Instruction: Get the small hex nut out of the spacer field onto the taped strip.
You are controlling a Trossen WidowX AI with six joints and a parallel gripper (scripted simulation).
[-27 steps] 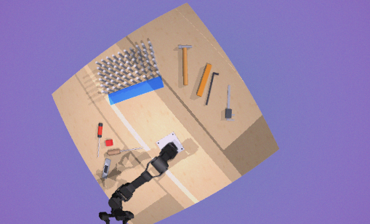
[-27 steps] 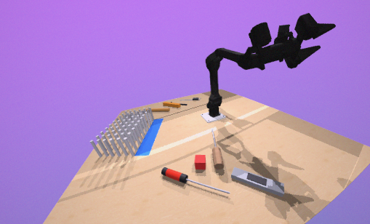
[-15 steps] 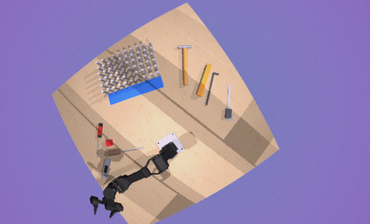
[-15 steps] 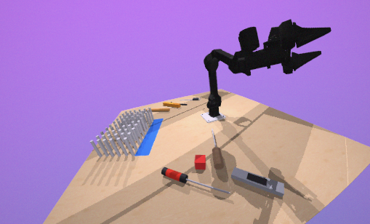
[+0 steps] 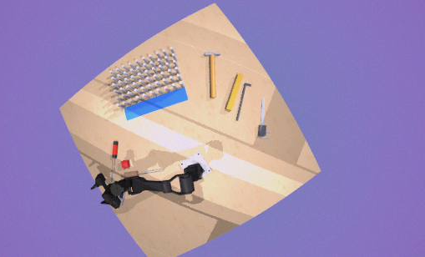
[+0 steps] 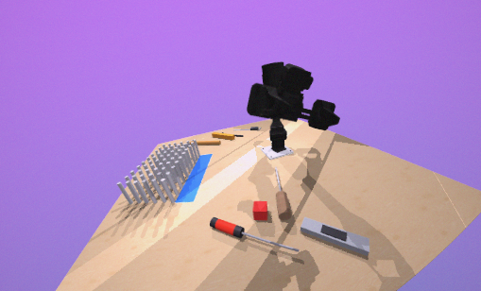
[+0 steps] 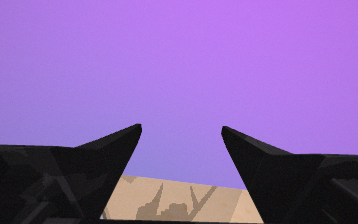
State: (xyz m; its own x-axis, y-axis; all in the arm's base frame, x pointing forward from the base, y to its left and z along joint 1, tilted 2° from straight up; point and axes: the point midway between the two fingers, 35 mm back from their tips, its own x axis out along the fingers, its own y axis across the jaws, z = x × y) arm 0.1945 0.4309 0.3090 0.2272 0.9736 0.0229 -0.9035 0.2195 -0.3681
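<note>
The thin metal rod tool lies 31 cm below my gripper tip, 21 cm to the right of it and 5 cm behind it. The rest, counted from my gripper tip: red cube 30 cm below, 12 cm to the right, 7 cm ahead; then flat grey bar 31 cm below, 7 cm behind, 3 cm to the left; then blue taped strip 48 cm to the right, 32 cm below, 24 cm ahead.
</note>
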